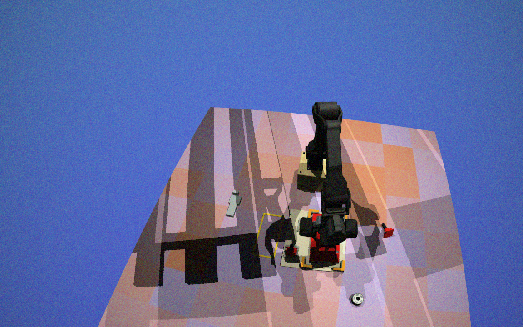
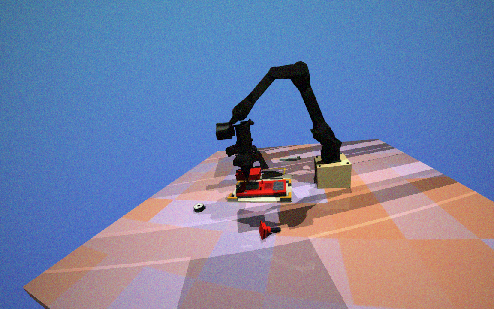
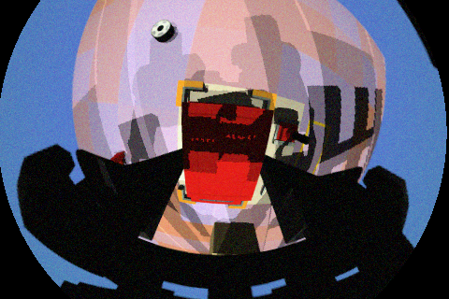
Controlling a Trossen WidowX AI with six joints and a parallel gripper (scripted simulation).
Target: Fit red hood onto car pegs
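Right now my gripper tip is 1 cm past the grey engine block, 1 cm to the right of it and 6 cm above it. Round my gripper tip: red hood right at my gripper tip.
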